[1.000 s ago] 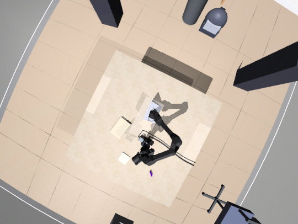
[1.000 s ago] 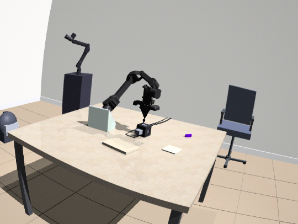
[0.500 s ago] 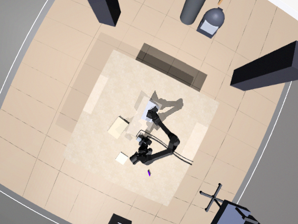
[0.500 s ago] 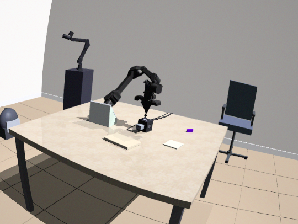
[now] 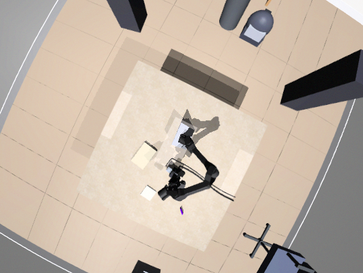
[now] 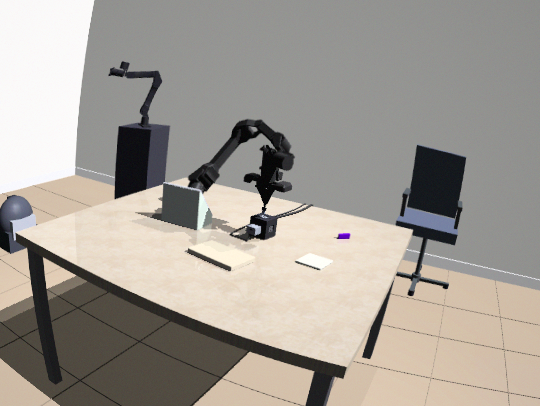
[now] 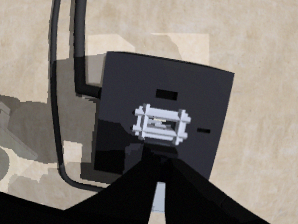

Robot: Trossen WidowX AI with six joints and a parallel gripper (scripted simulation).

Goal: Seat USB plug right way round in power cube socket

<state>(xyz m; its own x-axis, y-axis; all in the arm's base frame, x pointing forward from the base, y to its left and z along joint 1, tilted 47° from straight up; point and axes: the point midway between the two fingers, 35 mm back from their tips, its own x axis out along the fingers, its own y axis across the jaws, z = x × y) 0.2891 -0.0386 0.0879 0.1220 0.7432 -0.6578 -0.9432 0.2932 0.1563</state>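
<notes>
Now: the USB socket 6 cm below my gripper tip. Also, from my gripper tip: purple block (31 cm ahead, 16 cm to the left, 12 cm below); USB plug (2 cm below).
</notes>
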